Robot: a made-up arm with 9 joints. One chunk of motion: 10 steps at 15 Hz.
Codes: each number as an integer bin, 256 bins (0 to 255) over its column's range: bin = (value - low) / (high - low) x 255, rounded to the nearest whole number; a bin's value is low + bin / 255 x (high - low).
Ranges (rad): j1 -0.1..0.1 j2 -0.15..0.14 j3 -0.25..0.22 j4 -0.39..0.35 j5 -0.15..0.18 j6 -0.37..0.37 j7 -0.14..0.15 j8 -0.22..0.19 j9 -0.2..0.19
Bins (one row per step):
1: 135 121 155 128 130 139 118 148 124
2: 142 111 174 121 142 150 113 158 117
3: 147 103 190 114 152 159 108 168 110
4: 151 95 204 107 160 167 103 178 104
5: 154 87 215 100 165 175 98 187 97
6: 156 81 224 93 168 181 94 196 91
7: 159 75 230 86 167 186 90 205 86
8: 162 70 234 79 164 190 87 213 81
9: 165 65 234 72 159 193 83 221 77
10: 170 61 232 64 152 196 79 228 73
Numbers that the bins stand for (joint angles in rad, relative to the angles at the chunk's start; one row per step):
1: 0.0059 -0.0124 0.0357 -0.0185 0.0182 0.0334 -0.0058 0.0180 -0.0104
2: 0.0114 -0.0238 0.0707 -0.0389 0.0338 0.0653 -0.0115 0.0340 -0.0211
3: 0.0153 -0.0329 0.1002 -0.0592 0.0467 0.0914 -0.0172 0.0501 -0.0318
4: 0.0184 -0.0420 0.1260 -0.0795 0.0571 0.1146 -0.0229 0.0662 -0.0409
5: 0.0208 -0.0511 0.1463 -0.0998 0.0635 0.1378 -0.0285 0.0807 -0.0516
6: 0.0224 -0.0579 0.1629 -0.1201 0.0674 0.1553 -0.0331 0.0951 -0.0608
7: 0.0247 -0.0647 0.1739 -0.1404 0.0661 0.1698 -0.0376 0.1096 -0.0685
8: 0.0271 -0.0704 0.1813 -0.1607 0.0622 0.1814 -0.0411 0.1225 -0.0761
9: 0.0294 -0.0761 0.1813 -0.1811 0.0558 0.1901 -0.0456 0.1353 -0.0822
10: 0.0333 -0.0806 0.1776 -0.2043 0.0467 0.1988 -0.0502 0.1466 -0.0884

